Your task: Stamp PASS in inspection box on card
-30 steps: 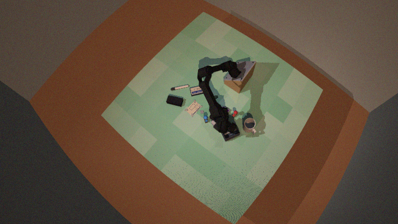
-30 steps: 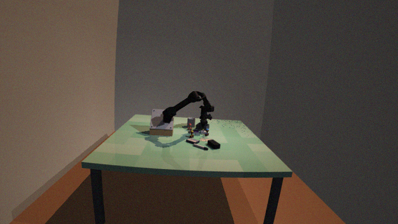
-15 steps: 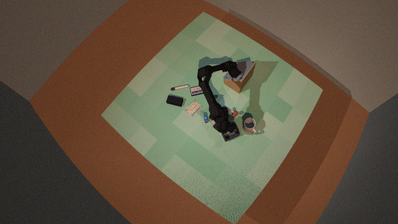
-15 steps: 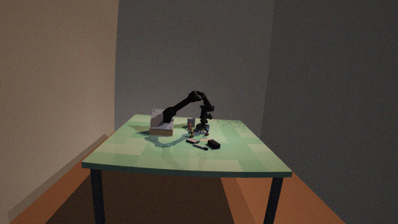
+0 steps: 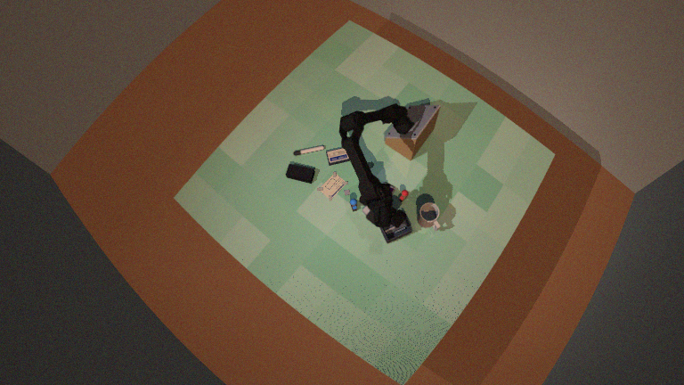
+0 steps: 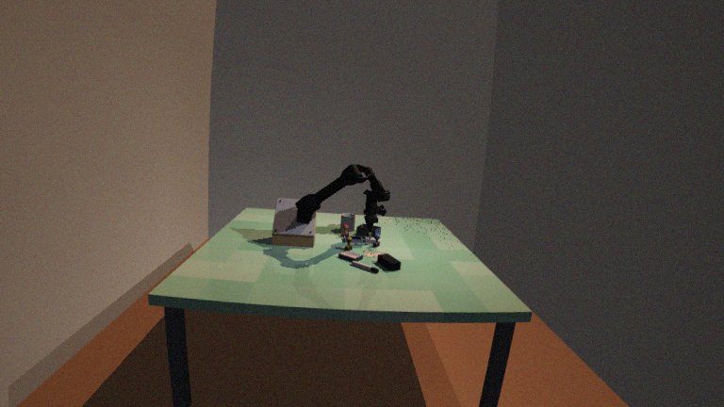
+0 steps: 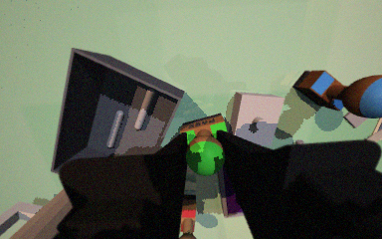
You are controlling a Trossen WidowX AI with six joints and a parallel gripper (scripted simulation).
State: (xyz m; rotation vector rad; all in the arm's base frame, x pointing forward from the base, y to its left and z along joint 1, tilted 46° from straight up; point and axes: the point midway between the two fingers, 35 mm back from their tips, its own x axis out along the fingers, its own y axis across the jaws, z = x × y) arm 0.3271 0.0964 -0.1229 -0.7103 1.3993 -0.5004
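The ink pad is 8 cm behind my gripper tip, 6 cm to the right of it and 4 cm below it. Round my gripper tip: green-knobbed stamp (1 cm below); then black tray (8 cm to the left, 3 cm below); then small white block (6 cm to the right, 3 cm below, 1 cm ahead).
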